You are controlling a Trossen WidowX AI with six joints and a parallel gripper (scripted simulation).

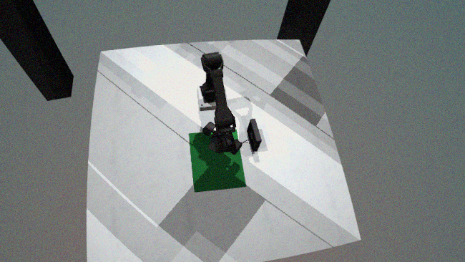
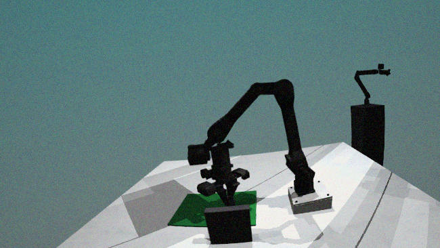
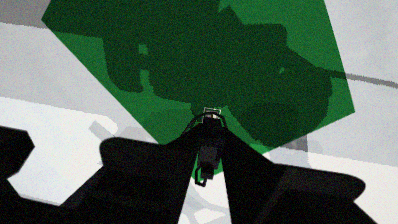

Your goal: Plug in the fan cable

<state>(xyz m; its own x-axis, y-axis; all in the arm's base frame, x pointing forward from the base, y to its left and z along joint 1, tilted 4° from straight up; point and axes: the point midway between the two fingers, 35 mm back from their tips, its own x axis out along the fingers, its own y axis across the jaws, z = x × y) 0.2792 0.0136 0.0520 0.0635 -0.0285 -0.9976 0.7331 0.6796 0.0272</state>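
My gripper tip is now 1 cm past the black plug, 1 cm to the right of it and 1 cm below it. Also, from my gripper tip: whitish fan header 1 cm behind, 1 cm to the left, 4 cm below; then green board 5 cm ahead, 3 cm to the right, 6 cm below; then black fan 2 cm behind, 16 cm to the left, 2 cm above.
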